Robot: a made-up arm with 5 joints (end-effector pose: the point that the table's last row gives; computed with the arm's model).
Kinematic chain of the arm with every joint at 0, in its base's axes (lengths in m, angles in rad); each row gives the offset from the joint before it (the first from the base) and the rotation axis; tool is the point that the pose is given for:
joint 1: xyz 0 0 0.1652 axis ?
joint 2: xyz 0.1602 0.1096 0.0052 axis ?
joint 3: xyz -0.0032 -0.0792 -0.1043 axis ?
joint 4: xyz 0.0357 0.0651 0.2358 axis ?
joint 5: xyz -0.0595 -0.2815 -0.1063 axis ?
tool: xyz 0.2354 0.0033 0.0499
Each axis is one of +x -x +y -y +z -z.
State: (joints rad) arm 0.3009 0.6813 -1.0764 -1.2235 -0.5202
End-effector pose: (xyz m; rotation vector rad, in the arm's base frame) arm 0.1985 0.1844 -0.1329 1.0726 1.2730 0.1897
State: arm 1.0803 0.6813 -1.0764 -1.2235 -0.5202
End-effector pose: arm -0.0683 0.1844 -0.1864 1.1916 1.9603 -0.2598
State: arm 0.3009 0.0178 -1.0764 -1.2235 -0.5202
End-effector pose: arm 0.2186 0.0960 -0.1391 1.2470 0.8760 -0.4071
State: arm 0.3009 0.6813 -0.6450 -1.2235 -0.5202
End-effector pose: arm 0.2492 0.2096 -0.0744 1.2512 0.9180 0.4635
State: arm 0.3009 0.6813 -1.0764 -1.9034 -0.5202
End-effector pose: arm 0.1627 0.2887 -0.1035 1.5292 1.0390 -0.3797
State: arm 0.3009 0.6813 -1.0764 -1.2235 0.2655
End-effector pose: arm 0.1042 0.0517 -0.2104 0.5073 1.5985 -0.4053
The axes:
joint 1: +y
joint 2: +z
joint 3: -y
joint 4: -x
joint 5: -z

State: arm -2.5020 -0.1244 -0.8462 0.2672 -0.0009
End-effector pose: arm -0.3070 -0.2259 0.5041 -0.0651 -1.6391 -0.2051
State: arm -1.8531 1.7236 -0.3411 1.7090 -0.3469
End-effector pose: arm -0.2824 0.4414 0.2418 2.5040 1.1548 0.4024
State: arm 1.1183 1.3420 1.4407 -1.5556 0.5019
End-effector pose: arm 0.1288 0.2895 0.0446 2.6181 0.7753 0.4959
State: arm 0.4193 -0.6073 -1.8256 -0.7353 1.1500
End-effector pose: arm -0.2054 -0.0835 0.1065 0.3592 -2.4336 1.8948
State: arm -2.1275 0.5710 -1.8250 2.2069 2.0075
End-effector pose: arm -0.1892 0.6719 0.7543 1.6679 2.4256 0.7994
